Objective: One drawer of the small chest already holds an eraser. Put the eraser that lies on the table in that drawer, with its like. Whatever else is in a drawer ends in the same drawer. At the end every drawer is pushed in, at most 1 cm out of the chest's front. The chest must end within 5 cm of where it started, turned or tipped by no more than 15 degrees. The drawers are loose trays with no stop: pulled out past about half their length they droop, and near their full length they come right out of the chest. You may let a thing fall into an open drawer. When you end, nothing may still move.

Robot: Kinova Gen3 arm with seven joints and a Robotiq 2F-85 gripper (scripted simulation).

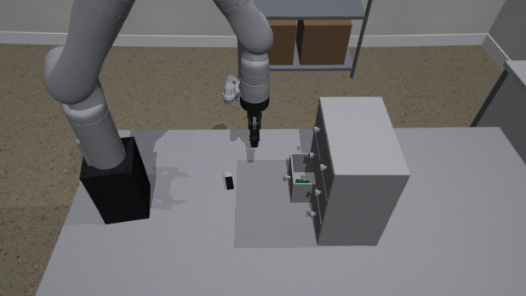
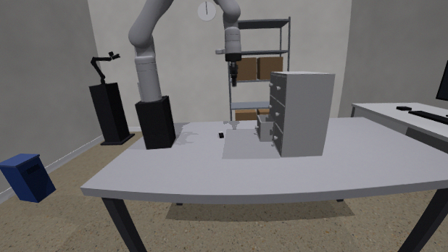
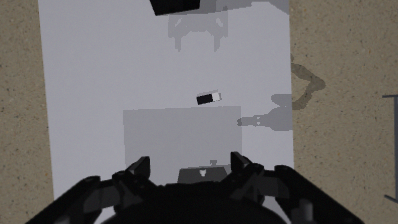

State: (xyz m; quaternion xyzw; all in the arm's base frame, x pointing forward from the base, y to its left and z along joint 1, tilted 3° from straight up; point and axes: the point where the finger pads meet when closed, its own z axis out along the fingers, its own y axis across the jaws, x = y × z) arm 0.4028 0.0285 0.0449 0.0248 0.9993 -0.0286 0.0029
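The black-and-white eraser is 28 cm below my hand, 8 cm behind it and 6 cm to the left of it. The rest, counted from my hand: green eraser 27 cm below, 18 cm ahead, 2 cm to the left; then red thing 27 cm below, 21 cm ahead, 13 cm to the right.
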